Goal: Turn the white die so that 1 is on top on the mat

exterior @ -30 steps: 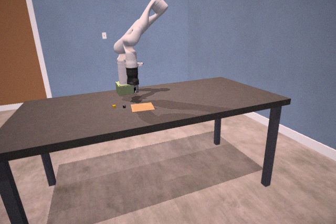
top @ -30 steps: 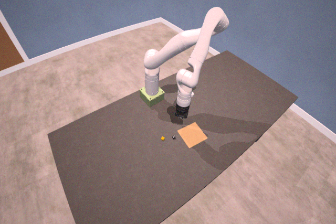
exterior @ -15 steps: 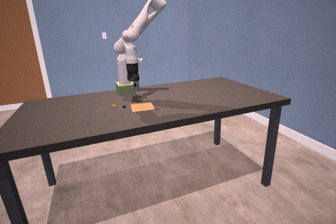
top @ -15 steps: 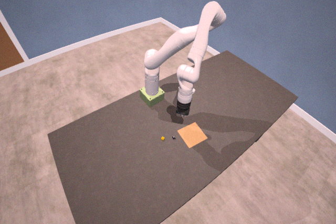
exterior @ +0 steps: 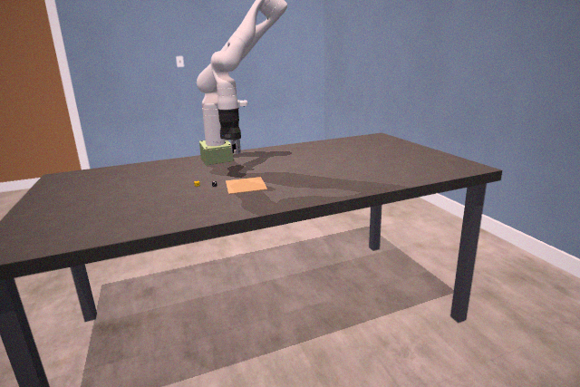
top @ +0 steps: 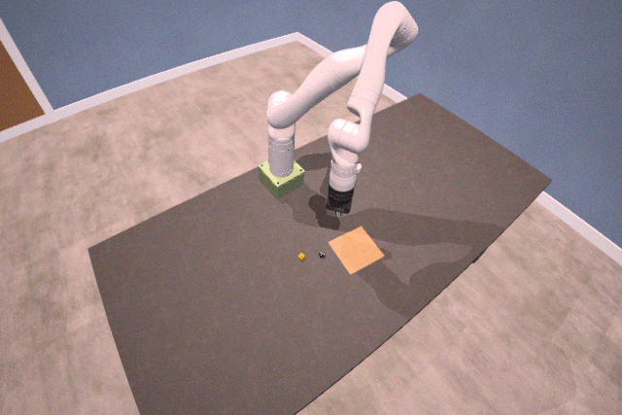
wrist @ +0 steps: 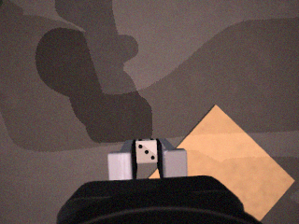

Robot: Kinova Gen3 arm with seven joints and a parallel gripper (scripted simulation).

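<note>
The orange mat lies 10 cm ahead of my hand, 1 cm to the left of it and 12 cm below it. Also, from my hand: white die 1 cm below; black die 6 cm ahead, 10 cm to the right, 11 cm below; yellow die 2 cm ahead, 17 cm to the right, 11 cm below.
</note>
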